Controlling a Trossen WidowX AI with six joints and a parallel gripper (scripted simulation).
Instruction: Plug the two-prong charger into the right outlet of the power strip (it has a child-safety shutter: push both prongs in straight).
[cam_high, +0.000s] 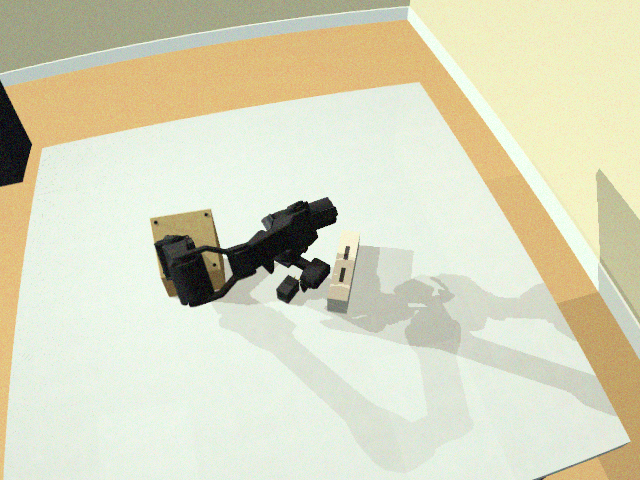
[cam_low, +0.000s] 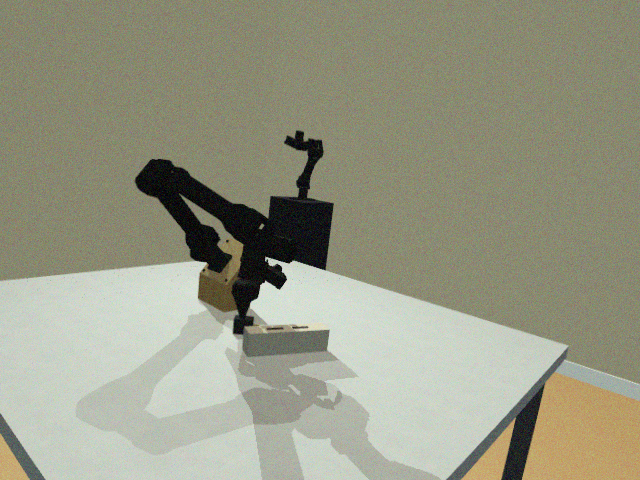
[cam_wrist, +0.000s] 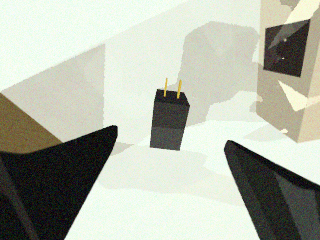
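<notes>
Now: gripper tip 1 cm short of the grey charger, 1 cm to the right of it and 3 cm above it.
</notes>
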